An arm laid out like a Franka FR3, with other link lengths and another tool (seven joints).
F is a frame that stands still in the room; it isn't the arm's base.
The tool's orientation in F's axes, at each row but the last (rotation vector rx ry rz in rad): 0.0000 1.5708 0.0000; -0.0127 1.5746 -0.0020; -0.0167 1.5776 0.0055; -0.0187 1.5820 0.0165
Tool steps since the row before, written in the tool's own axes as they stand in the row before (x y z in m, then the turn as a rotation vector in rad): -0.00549 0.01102 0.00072 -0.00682 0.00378 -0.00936; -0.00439 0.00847 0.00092 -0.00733 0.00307 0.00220; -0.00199 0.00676 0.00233 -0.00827 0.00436 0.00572; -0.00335 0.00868 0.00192 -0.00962 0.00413 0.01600
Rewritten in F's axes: 0.00072 0.01102 0.00549 -0.00936 0.00378 0.00682; 0.00088 0.00852 0.00431 0.00221 0.00315 0.00729; 0.00225 0.00681 0.00193 0.00571 0.00450 0.00820; 0.00176 0.00873 0.00332 0.01601 0.00450 0.00943
